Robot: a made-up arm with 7 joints.
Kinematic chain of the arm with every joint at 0, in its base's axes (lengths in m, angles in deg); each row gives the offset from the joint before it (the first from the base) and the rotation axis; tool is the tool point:
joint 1: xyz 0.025 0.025 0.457 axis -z
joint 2: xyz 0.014 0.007 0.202 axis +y
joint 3: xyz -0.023 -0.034 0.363 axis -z
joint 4: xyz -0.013 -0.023 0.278 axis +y
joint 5: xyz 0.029 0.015 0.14 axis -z
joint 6: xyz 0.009 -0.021 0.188 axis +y
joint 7: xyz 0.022 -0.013 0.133 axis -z
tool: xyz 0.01 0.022 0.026
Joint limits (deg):
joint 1: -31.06..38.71
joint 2: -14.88..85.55
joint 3: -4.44..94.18
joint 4: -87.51..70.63
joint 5: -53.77..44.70
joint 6: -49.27..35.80
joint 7: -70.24..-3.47
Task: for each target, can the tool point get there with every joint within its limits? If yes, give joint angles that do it. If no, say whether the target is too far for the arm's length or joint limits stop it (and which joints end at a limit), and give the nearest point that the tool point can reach.
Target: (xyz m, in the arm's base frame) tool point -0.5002 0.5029 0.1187
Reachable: no: joint limits stop it (at a limit: joint 1, joint 2, joint 4, joint 6, joint 7) | nearest point -0.4289 0.4047 1.0974 | short by 0.986 m
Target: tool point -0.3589 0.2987 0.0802
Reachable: no: joint limits stop it (at a limit: joint 1, joint 2, joint 3, joint 4, joint 6, joint 7) | nearest point 0.3325 0.6993 0.6474 | short by 0.980 m
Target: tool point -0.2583 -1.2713 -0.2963
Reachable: no: too far | nearest point 0.3498 -0.7216 0.4266 | short by 1.093 m
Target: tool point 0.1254 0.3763 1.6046
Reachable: yes | joints 11.96 7.39 81.45 -62.39 10.09 8.90 -16.83
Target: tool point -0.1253 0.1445 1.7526
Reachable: yes | joints 12.37 -4.61 61.11 -12.85 9.08 -24.61 -38.21
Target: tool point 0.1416 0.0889 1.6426
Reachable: yes | joints 1.49 31.27 20.55 -55.01 -30.61 -31.15 -56.50
